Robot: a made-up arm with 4 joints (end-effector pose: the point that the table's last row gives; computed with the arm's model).
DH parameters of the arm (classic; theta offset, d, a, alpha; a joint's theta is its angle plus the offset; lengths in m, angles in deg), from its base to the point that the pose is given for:
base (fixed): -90 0.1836 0 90
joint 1: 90 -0.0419 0.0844 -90
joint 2: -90 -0.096 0.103 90
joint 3: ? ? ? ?
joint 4: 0 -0.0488 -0.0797 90
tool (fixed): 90 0.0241 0 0
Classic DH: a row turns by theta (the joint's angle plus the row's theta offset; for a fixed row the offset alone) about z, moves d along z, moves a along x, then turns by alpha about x.
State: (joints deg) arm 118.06 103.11 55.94 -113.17
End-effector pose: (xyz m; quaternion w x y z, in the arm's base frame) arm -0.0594 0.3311 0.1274 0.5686 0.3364 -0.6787 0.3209
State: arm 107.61 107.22 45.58 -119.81
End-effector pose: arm -0.0398 0.3522 0.2092 0.5054 0.3754 -0.7624 0.1496
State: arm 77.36 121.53 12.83 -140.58
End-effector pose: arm 0.0176 0.2558 0.4555 0.2500 0.4273 -0.7671 -0.4080
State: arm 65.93 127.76 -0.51 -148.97
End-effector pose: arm 0.0308 0.1637 0.5123 0.1282 0.4212 -0.6710 -0.5966
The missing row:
joint 3: -90 0.069 0.0811 90
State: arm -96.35 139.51 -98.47 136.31
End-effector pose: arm -0.0225 -0.0568 0.0551 0.7371 0.1127 -0.6653 -0.0370
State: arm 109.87 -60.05 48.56 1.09
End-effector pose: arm 0.0112 -0.0318 0.2596 0.6268 -0.5218 -0.5518 0.1741
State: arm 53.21 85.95 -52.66 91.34
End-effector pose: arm 0.0486 -0.0135 0.4229 0.5210 0.5000 0.4951 -0.4832
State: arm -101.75 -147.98 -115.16 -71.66
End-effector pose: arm 0.1589 -0.1436 0.0250 0.3534 -0.7452 -0.2621 -0.5011
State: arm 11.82 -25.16 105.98 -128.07
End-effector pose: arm -0.0737 -0.0451 0.0583 0.3648 -0.4922 0.5926 -0.5229
